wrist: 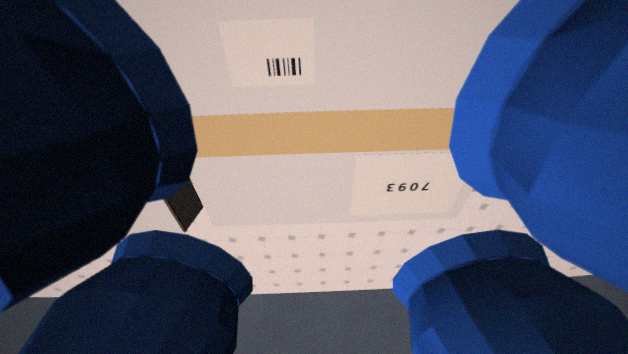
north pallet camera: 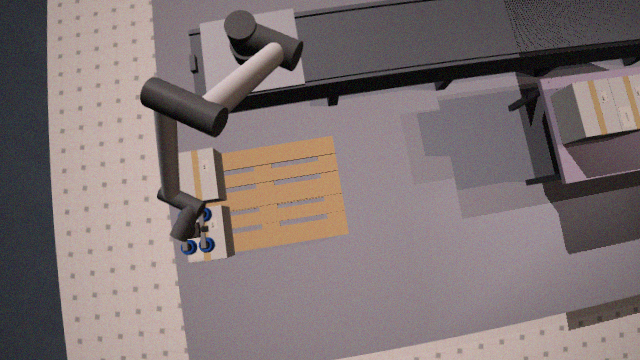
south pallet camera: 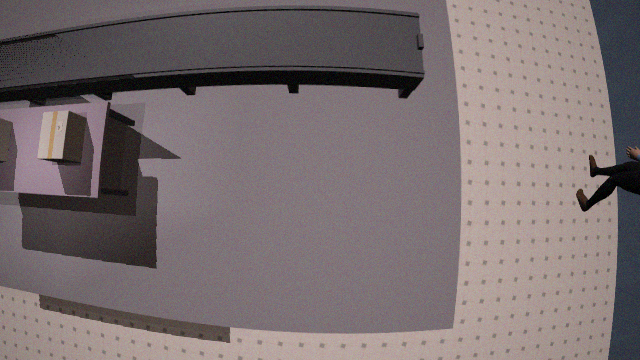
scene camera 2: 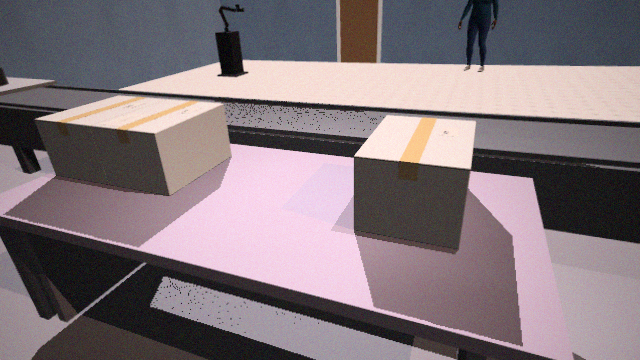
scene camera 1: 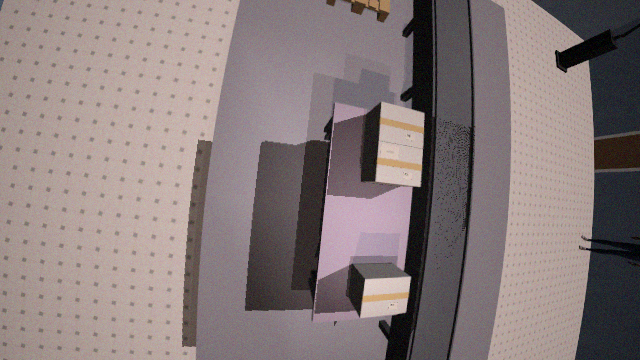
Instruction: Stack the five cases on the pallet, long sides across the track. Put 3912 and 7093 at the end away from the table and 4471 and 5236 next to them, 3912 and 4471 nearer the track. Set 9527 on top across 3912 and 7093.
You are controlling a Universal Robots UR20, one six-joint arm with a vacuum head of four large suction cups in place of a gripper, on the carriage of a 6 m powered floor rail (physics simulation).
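Places are measured from the arm's base along level axes (x right, y ahead, z up), in metres.
Pixels of known places: hand at its tool point: (wrist: 321,218).
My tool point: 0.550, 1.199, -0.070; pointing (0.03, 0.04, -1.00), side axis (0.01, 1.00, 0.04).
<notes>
Ahead of a thing's pixels: the offset from my tool point to its top centre, as dx, dy, dz. Level surfaces: height alone.
My suction head (north pallet camera: 196,231) (wrist: 320,200) is open, cups a little above case 7093 {-0.007, +0.028, -0.122} (north pallet camera: 218,227) (wrist: 320,185) and apart from it. Case 7093 lies on the pallet (north pallet camera: 300,187) (scene camera 1: 370,6) at the end away from the table, on the side far from the track. Another taped case {+0.001, -0.407, -0.122} (north pallet camera: 207,175) sits at that end nearer the track; its number is unreadable. On the pink table {dz +0.030} (scene camera 1: 370,220) (scene camera 2: 250,200) (south pallet camera: 30,175), two cases (scene camera 1: 402,131) (scene camera 1: 400,172) stand side by side, and a single case (scene camera 1: 385,295) (scene camera 2: 415,140) (south pallet camera: 54,135) stands apart; their numbers are unreadable.
The floor rail (scene camera 1: 452,75) (north pallet camera: 400,35) (south pallet camera: 275,40) runs beside the pallet and table. The arm's carriage plate (north pallet camera: 215,55) is at the rail's end near the pallet. A black pedestal (scene camera 1: 585,50) (scene camera 2: 230,52) and a person (scene camera 2: 480,30) (south pallet camera: 607,185) are beyond the work area.
</notes>
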